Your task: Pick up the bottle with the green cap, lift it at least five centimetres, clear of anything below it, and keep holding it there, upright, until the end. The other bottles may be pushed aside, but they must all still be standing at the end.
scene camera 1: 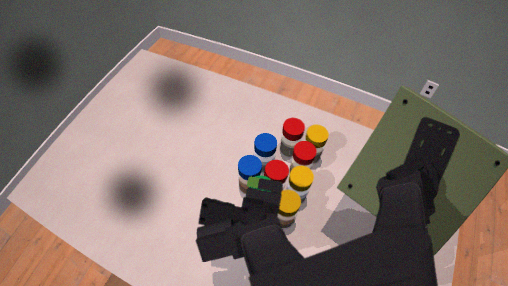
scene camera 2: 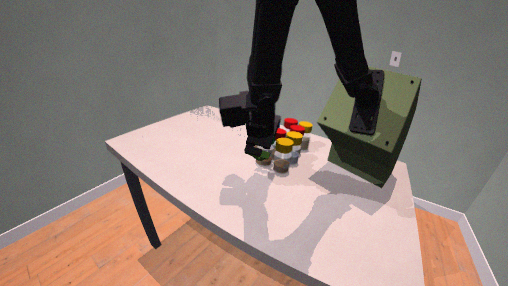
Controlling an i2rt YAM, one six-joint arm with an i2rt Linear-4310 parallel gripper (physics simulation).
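Seen in the pictures: gripper, fingertip midpoint: (scene camera 2: 263,146); arm's base, origin of the base link: (scene camera 1: 420,175) (scene camera 2: 368,100).
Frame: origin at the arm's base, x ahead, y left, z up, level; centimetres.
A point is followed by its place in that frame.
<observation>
The green-capped bottle (scene camera 1: 261,178) (scene camera 2: 264,161) @(x 24.2, y 12.8, z -24.7 cm) stands on the table at the near end of the bottle group. My gripper covers most of it; part of the cap shows in scene camera 1, and its brown-filled base shows in scene camera 2. My gripper (scene camera 1: 259,184) (scene camera 2: 261,154) @(x 24.8, y 13.2, z -19.3 cm) is open, pointing down, with its green fingertips low around this bottle; the exact finger contact is hidden. A yellow-capped bottle (scene camera 1: 288,204) @(x 19.3, y 10.1, z -16.9 cm) (scene camera 2: 284,151) @(x 18.1, y 11.5, z -18.9 cm) stands close beside the gripper. A blue-capped bottle (scene camera 1: 249,166) @(x 31.4, y 7.0, z -16.9 cm) and a red-capped bottle (scene camera 1: 276,171) @(x 25.7, y 4.7, z -16.7 cm) stand just behind the green cap.
Farther back stand another blue-capped bottle (scene camera 1: 265,145) @(x 31.5, y 0.1, z -16.9 cm), two red-capped bottles (scene camera 1: 293,130) @(x 28.2, y -7.5, z -16.9 cm) (scene camera 1: 304,151) @(x 23.0, y -3.7, z -16.9 cm) and two yellow-capped bottles (scene camera 1: 301,178) @(x 20.1, y 3.0, z -16.9 cm) (scene camera 1: 317,136) @(x 22.4, y -9.4, z -16.9 cm). The green base block (scene camera 1: 370,150) @(x 10.0, y -0.5, z -1.1 cm) (scene camera 2: 360,160) @(x -2.0, y -7.0, z -21.4 cm) carries the arm to the right. The table (scene camera 1: 100,125) @(x 79.8, y 16.1, z -27.3 cm) (scene camera 2: 160,137) @(x 70.0, y 28.1, z -27.4 cm) bears the bottles.
</observation>
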